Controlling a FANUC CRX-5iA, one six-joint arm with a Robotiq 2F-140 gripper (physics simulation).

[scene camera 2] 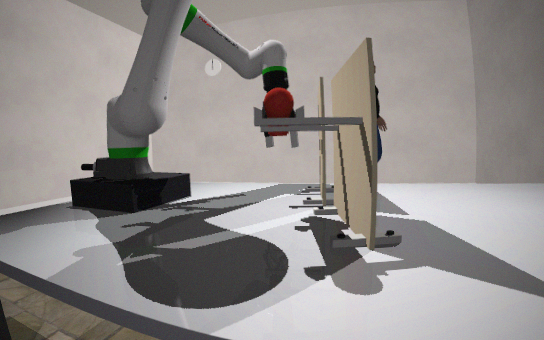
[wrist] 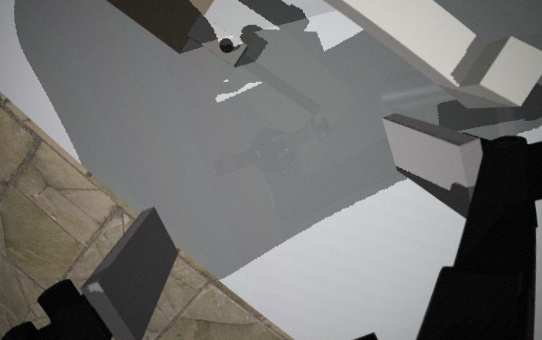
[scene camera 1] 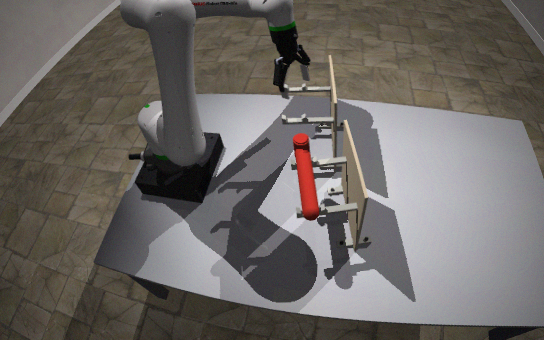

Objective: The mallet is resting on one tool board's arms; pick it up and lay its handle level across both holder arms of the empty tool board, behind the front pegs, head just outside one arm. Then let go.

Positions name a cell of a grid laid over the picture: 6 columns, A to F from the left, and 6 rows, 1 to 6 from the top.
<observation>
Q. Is my gripper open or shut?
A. Open.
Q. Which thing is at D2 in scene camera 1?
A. My gripper.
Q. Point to a red mallet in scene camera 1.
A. At D4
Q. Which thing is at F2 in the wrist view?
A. A tool board.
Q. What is my gripper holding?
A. Nothing.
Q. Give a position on a tool board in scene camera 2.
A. D4
</observation>
